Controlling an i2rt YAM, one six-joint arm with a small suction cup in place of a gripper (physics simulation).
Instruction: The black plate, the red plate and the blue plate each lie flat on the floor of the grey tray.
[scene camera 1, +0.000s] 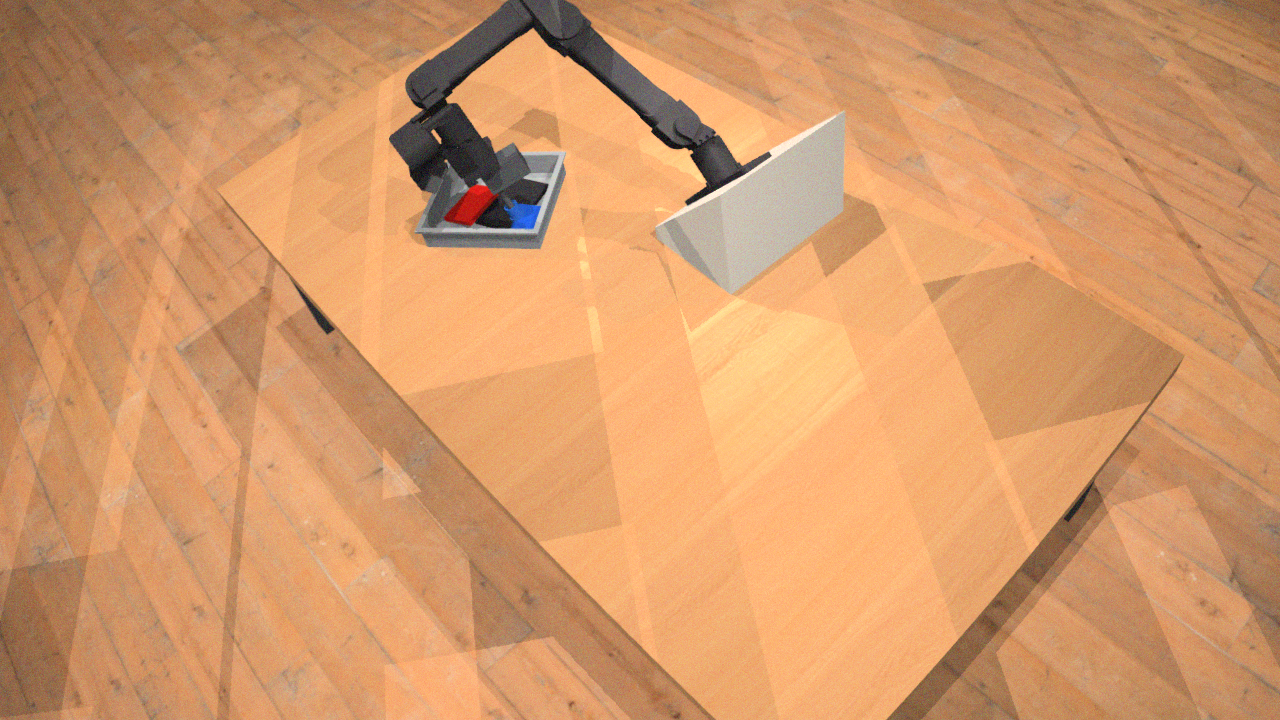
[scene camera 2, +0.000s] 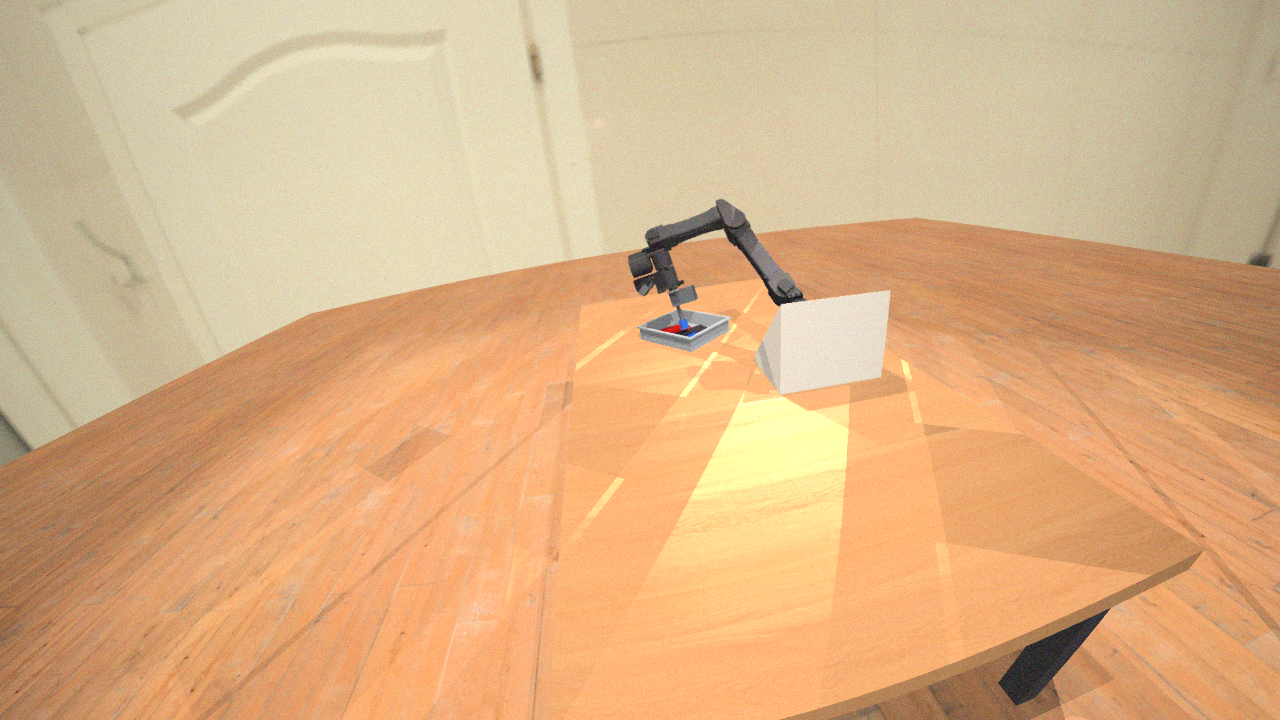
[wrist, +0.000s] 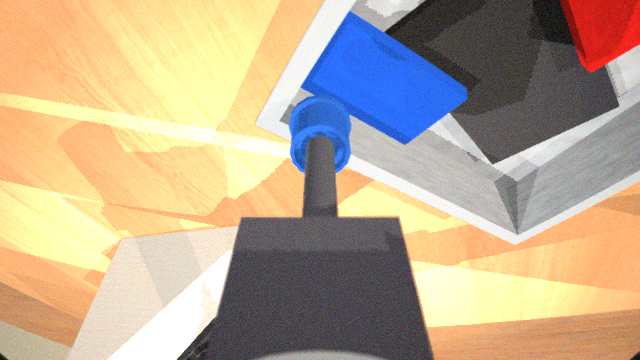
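Seen in the pictures: hand, its tool point: (scene camera 1: 517, 215) (scene camera 2: 685, 328) (wrist: 320, 123); arm's base, origin of its link: (scene camera 1: 728, 181) (scene camera 2: 803, 329) (wrist: 206, 353).
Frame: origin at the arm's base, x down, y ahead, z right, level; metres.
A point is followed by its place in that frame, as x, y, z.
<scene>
The grey tray (scene camera 1: 481, 240) {0.096, 0.311, 0.343} (scene camera 2: 663, 339) {0.095, 0.314, 0.348} (wrist: 430, 172) {0.086, 0.153, 0.320} holds all three plates. The black plate (scene camera 1: 537, 189) {0.103, 0.149, 0.369} (wrist: 500, 75) {0.103, 0.205, 0.377} lies in the middle and is partly covered in the wrist view. The blue plate (scene camera 1: 528, 215) {0.095, 0.213, 0.319} (wrist: 385, 80) {0.096, 0.230, 0.313} is near one tray wall, and its inner end overlaps the black plate in the wrist view. The red plate (scene camera 1: 471, 205) {0.097, 0.261, 0.438} (scene camera 2: 666, 329) {0.100, 0.281, 0.451} (wrist: 605, 30) {0.094, 0.222, 0.432} overlaps the black plate's opposite side and looks tilted. Whether the blue plate touches the black one is unclear. My blue suction cup (scene camera 1: 508, 204) {0.046, 0.252, 0.287} (scene camera 2: 682, 324) (wrist: 320, 117) is open, holds nothing and hangs over the tray beside the blue plate.
A white wedge-shaped block (scene camera 1: 776, 210) {-0.001, 0.007, -0.111} (scene camera 2: 832, 344) {0.003, -0.012, -0.112} (wrist: 145, 280) {0.052, 0.111, -0.017} stands on the wooden table (scene camera 1: 760, 537) {0.117, 0.430, -0.428} (scene camera 2: 716, 582) {0.116, 0.433, -0.540}, close to the arm's base. The tray's raised walls surround the plates. The table's long edge runs past the tray's outer side in scene camera 1.
</scene>
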